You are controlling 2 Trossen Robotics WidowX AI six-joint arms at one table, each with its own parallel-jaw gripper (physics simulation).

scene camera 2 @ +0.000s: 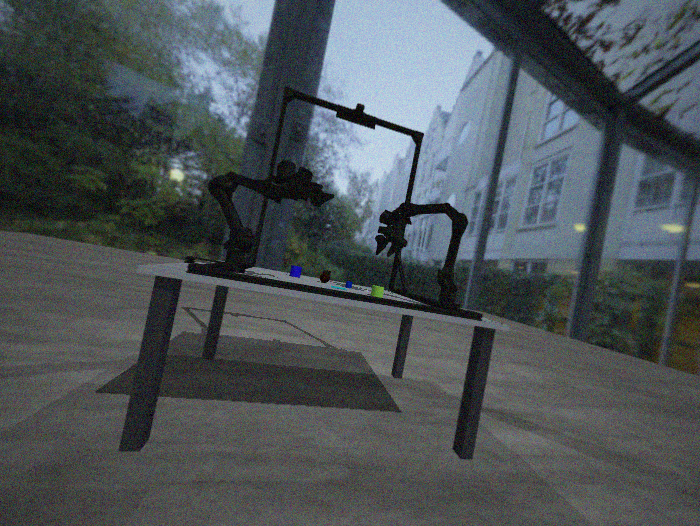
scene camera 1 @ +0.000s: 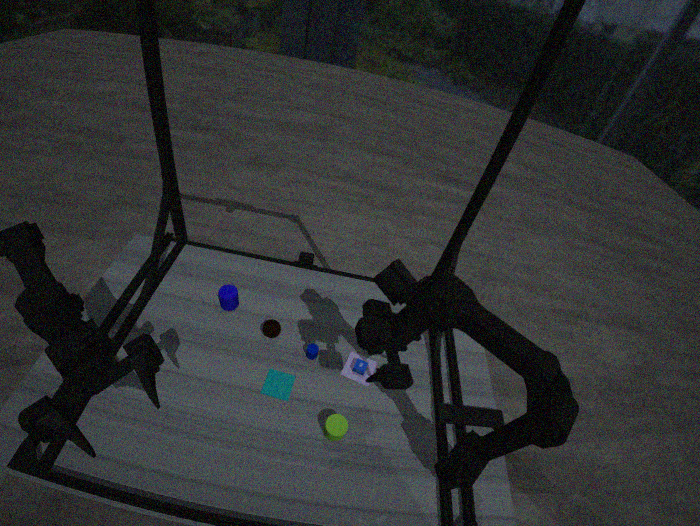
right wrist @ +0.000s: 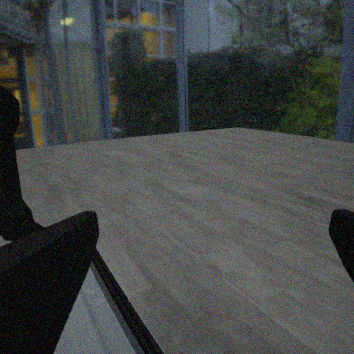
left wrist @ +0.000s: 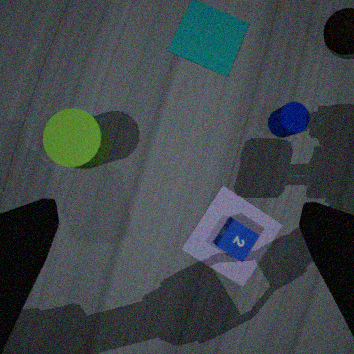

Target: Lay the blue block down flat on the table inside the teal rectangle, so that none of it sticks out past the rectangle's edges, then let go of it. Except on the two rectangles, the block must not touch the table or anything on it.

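Places are measured from the left arm's base along level axes (x ahead, y left, z up), in metres.
Where they show: left gripper, between the fingertips: [scene camera 2: 381,255] [scene camera 1: 362,361] [left wrist: 181,212]; right gripper, between the fingertips: [scene camera 2: 328,191] [scene camera 1: 127,430] [right wrist: 214,222]; left arm's base, origin of its link: [scene camera 2: 446,305] [scene camera 1: 453,473]; right arm's base, origin of its link: [scene camera 2: 233,266].
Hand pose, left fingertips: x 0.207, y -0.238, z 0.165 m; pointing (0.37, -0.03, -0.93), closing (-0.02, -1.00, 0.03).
Note:
Things, the pixels of their top centre, and the offset from my left fingertips. "*": a spot on its surface instead.
- blue block, centre of its top: [left wrist: 237,240] [scene camera 1: 360,365] dz -0.165, dx -0.049, dy -0.070 m
- pale pink rectangle, a spot on its surface: [left wrist: 201,243] * dz -0.183, dx -0.056, dy -0.036 m
- teal rectangle, a spot on its surface: [left wrist: 209,38] [scene camera 1: 279,384] [scene camera 2: 339,287] * dz -0.183, dx +0.166, dy -0.046 m
- small blue cylinder, centre of its top: [left wrist: 294,116] [scene camera 1: 312,348] [scene camera 2: 349,281] dz -0.153, dx +0.074, dy -0.125 m
- green cylinder, centre of its top: [left wrist: 71,137] [scene camera 1: 336,424] [scene camera 2: 378,286] dz -0.140, dx +0.049, dy +0.085 m
- dark brown ball, centre of its top: [scene camera 1: 271,323] [scene camera 2: 325,273] dz -0.134, dx +0.177, dy -0.198 m
- larger blue cylinder, centre of its top: [scene camera 1: 228,291] [scene camera 2: 296,266] dz -0.130, dx +0.296, dy -0.307 m
The blue block [scene camera 1: 359,366] [left wrist: 229,240], a "2" on its top face, stands on the pale pink rectangle [scene camera 1: 349,373] [left wrist: 201,243], inside its edges. Its height is hard to judge from above. The teal rectangle [scene camera 1: 278,384] [scene camera 2: 339,287] [left wrist: 209,38] lies bare, left of the pink one in scene camera 1 and at the top in the left wrist view. My left gripper [scene camera 2: 385,249] [left wrist: 181,212] is open and empty, above the table; the block shows between and below its fingers in the left wrist view. My right gripper [scene camera 1: 126,431] [scene camera 2: 324,199] [right wrist: 214,222] is open and empty, high at the left, away from both rectangles.
A small blue cylinder [scene camera 1: 311,351] [scene camera 2: 348,284] [left wrist: 294,117] stands between the rectangles, towards the back. A green cylinder [scene camera 1: 336,425] [scene camera 2: 377,291] [left wrist: 72,137] stands nearer the front. A dark brown ball [scene camera 1: 271,328] [scene camera 2: 324,276] and a larger blue cylinder [scene camera 1: 228,298] [scene camera 2: 295,271] are farther back left.

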